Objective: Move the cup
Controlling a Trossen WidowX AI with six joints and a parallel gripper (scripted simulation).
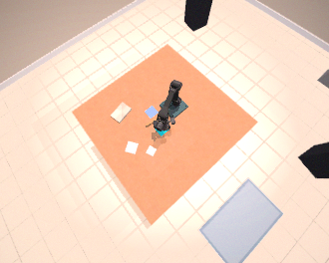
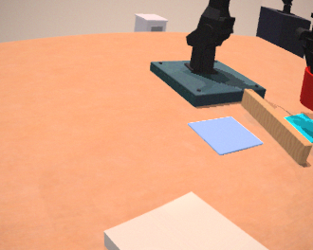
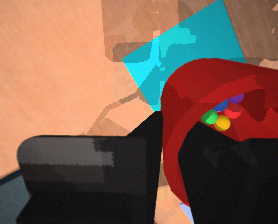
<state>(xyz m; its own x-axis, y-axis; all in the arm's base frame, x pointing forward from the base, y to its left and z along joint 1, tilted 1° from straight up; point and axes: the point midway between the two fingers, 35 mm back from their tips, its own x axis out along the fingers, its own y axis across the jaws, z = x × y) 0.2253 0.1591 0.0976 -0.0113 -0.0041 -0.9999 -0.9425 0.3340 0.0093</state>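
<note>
The yellow marble lies 3 cm to the right of my gripper tip, 3 cm ahead of it and 2 cm below it. From my gripper tip the other things lie so: cyan pad (10 cm below, 3 cm ahead, 1 cm to the right); wooden bar (11 cm to the right, 8 cm below, 3 cm ahead); red cup (3 cm ahead, 1 cm to the right).
</note>
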